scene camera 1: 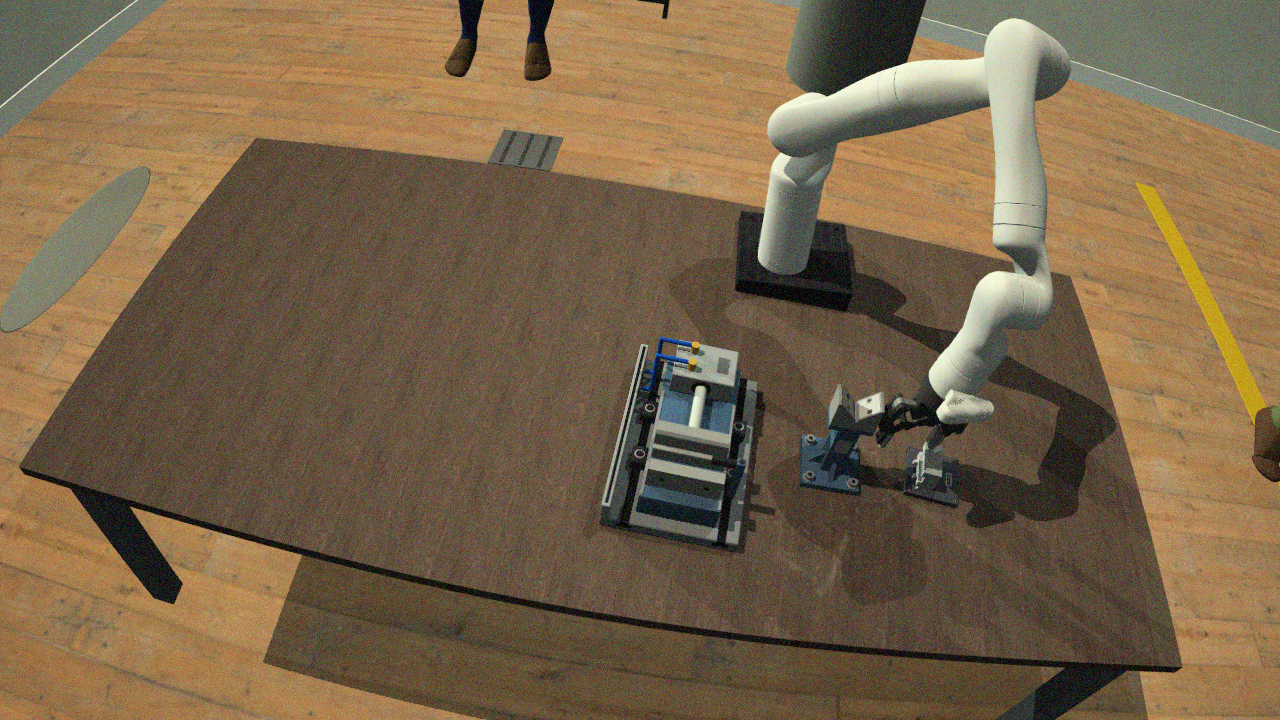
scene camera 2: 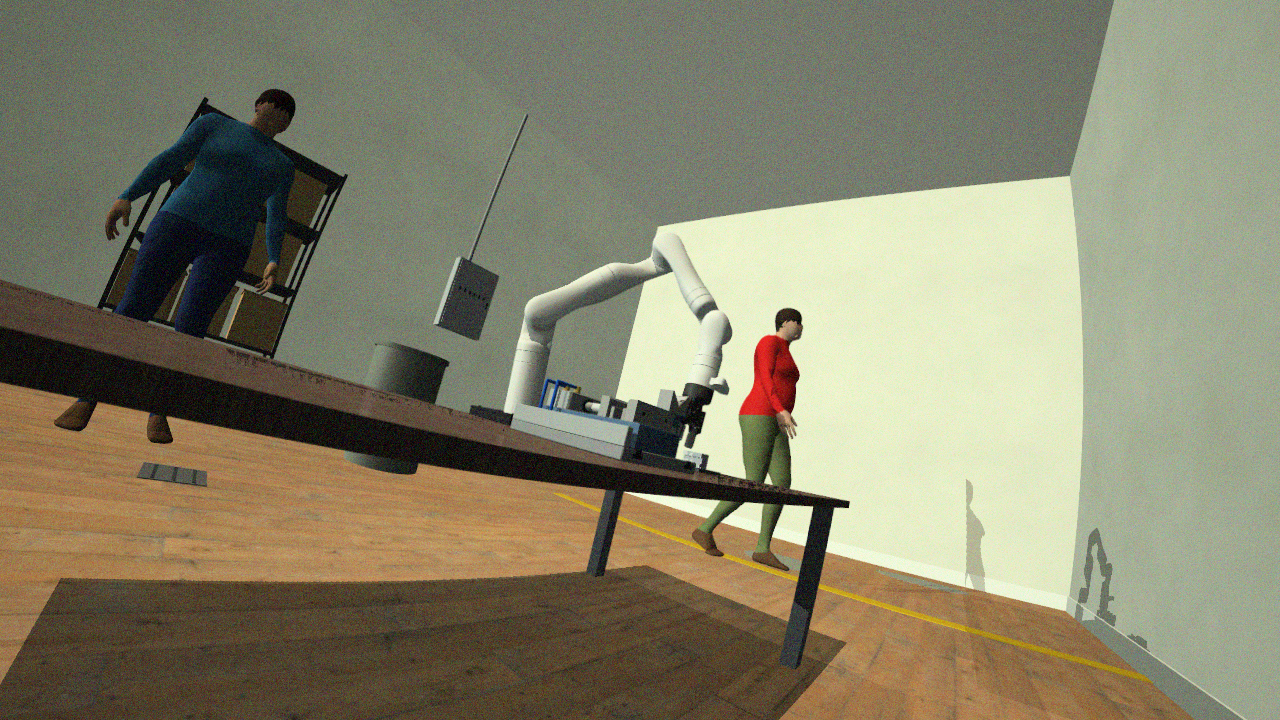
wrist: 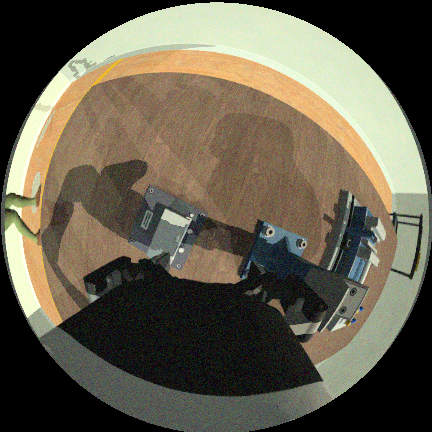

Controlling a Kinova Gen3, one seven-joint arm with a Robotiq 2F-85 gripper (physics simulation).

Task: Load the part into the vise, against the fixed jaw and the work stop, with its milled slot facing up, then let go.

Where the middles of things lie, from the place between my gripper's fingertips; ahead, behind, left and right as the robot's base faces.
My hand is 5 cm to the right of the grey part (wrist: 172, 225) and 3 cm above it.
